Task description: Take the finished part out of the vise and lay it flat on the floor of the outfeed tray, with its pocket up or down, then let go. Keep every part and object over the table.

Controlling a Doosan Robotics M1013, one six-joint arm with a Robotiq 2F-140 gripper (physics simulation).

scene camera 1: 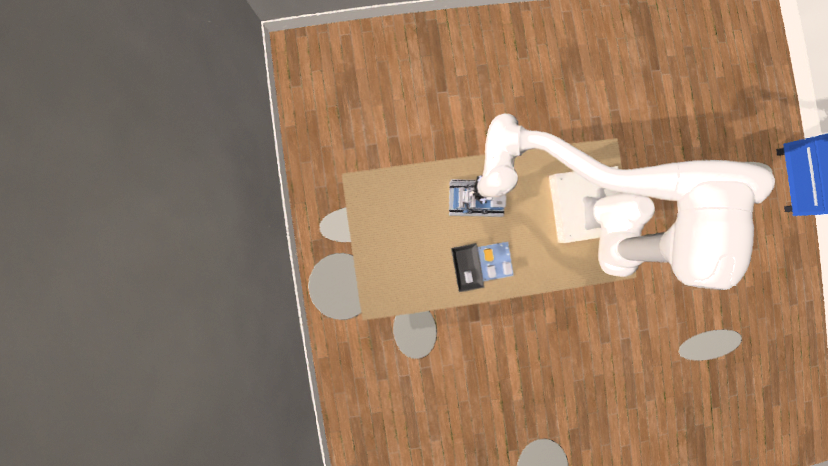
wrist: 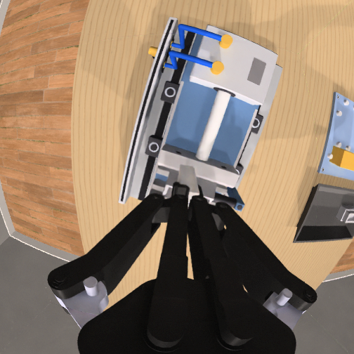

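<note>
The vise is a grey and blue fixture with a white rod, a cross-wise grey jaw and blue hoses on its end block. My gripper is shut, its fingertips together over the jaw end of the vise. The fingers hide much of the jaw area in the wrist view, and I cannot make out the finished part clearly there. The black outfeed tray stands apart from the vise. A small light part with a square pocket lies in it.
A blue plate beside the tray bears an orange block and two light parts in the scene view. A white base plate lies under the arm. The wooden table's long edge passes close to the vise.
</note>
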